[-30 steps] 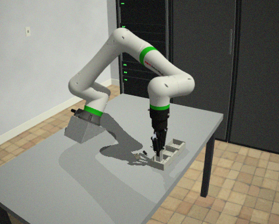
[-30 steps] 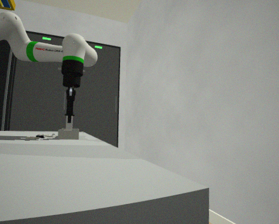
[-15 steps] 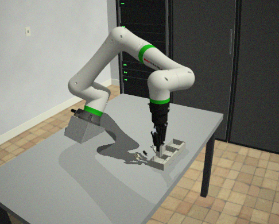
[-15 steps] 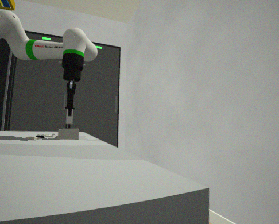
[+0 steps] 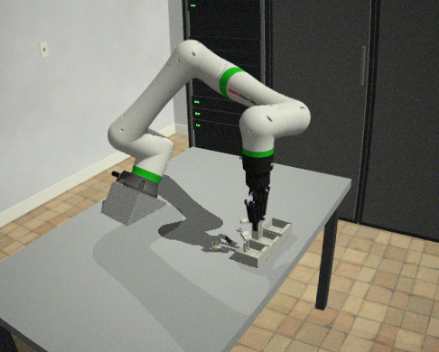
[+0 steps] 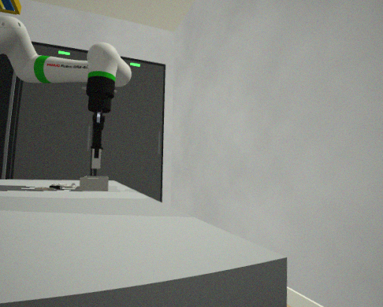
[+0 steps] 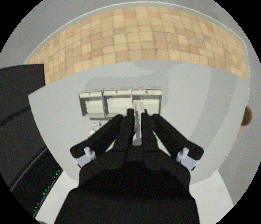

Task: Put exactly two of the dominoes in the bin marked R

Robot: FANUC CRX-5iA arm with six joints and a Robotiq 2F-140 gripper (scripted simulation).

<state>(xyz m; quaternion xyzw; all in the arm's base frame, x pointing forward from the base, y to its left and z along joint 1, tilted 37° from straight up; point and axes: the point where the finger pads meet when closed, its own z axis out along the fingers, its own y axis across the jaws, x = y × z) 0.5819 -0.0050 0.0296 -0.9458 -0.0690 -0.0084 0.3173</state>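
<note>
Now: the pale two-compartment bin block 80 mm below my hand, 60 mm to the left of it and 10 mm behind it. From my hand the other things lie so: small dark object 120 mm behind, 100 mm below; cream domino 140 mm behind, 100 mm below, 50 mm to the right.
</note>
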